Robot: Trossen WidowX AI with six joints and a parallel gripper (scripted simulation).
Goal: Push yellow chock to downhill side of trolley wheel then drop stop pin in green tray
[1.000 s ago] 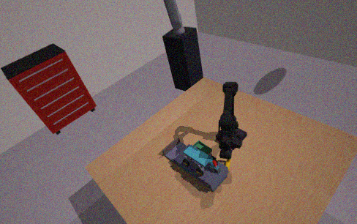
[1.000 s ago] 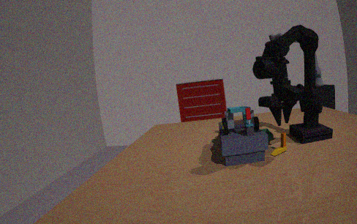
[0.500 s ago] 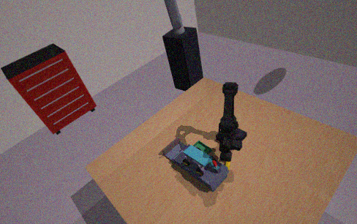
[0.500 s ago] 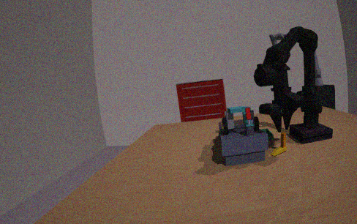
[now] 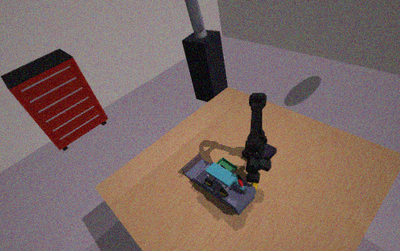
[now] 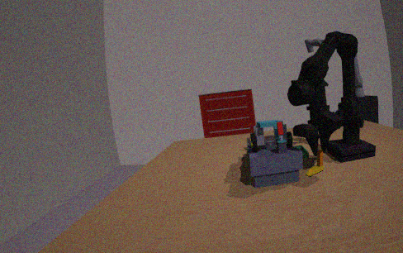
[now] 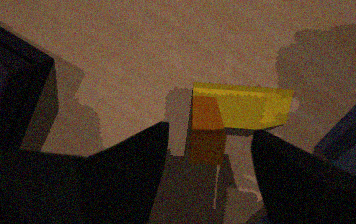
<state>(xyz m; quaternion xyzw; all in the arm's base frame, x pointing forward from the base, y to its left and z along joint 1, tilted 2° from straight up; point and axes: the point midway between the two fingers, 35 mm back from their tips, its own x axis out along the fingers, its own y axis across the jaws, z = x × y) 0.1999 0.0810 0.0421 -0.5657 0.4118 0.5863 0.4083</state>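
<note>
Now: gripper tip 20 mm short of the yellow chock, 10 mm to the right of it and 30 mm above it. Also, from my gripper tip: grey ramp: 130 mm ahead, 130 mm to the right, 10 mm below; teal trolley: 130 mm ahead, 120 mm to the right, 60 mm above; red-headed stop pin: 130 mm ahead, 10 mm to the right, 80 mm above.
</note>
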